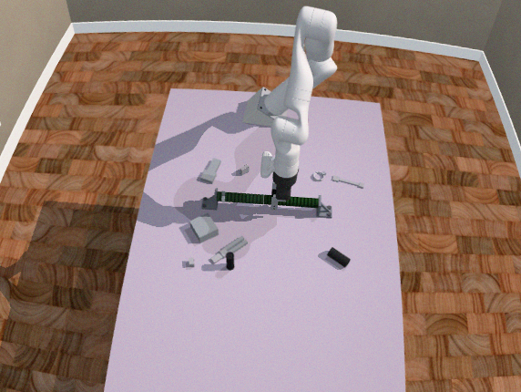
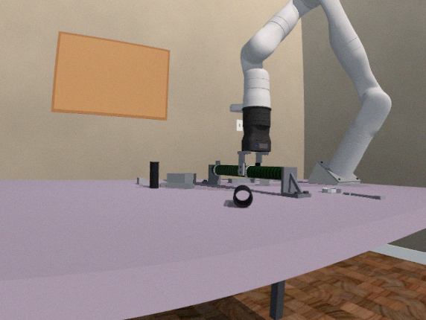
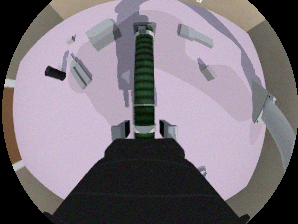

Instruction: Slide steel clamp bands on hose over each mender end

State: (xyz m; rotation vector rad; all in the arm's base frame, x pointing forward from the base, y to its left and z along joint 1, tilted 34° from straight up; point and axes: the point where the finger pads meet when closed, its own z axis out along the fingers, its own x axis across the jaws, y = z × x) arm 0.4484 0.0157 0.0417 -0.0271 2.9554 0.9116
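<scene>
The grey block is 110 mm ahead of my hand, 220 mm to the right of it and 40 mm below it. From my hand the other things lie so: black cylinder: 240 mm ahead, 120 mm to the right, 20 mm below; flat wrench: 140 mm behind, 260 mm to the left, 50 mm below.
</scene>
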